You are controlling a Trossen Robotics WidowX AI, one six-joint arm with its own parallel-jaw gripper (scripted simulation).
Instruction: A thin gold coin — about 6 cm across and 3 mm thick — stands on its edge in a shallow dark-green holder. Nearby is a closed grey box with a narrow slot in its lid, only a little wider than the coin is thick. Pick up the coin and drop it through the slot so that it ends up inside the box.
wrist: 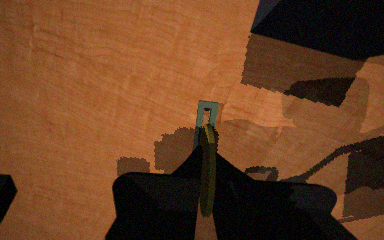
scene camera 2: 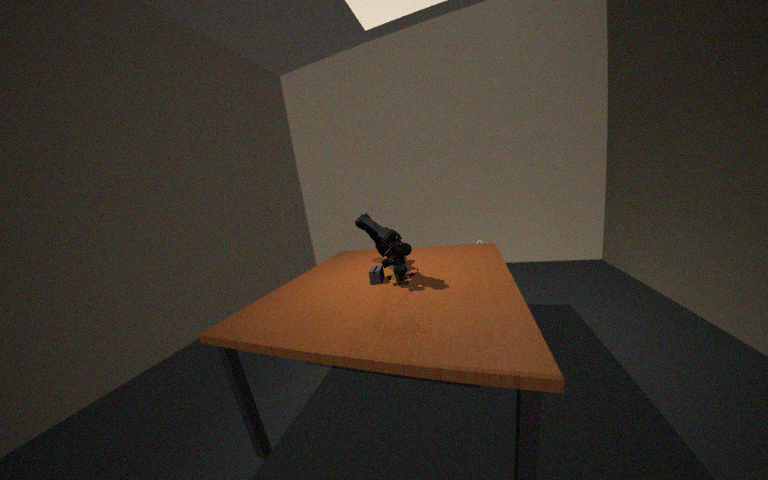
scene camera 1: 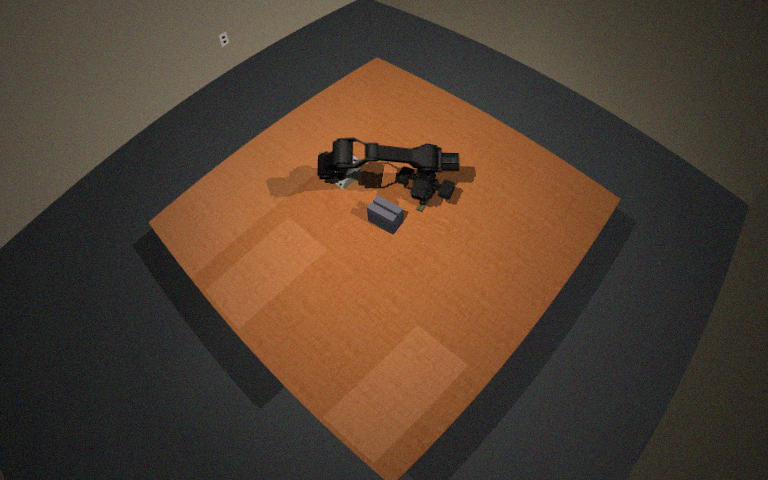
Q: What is my gripper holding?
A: A gold coin.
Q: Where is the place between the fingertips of my gripper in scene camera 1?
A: At 425, 198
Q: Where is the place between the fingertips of my gripper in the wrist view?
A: At 202, 150
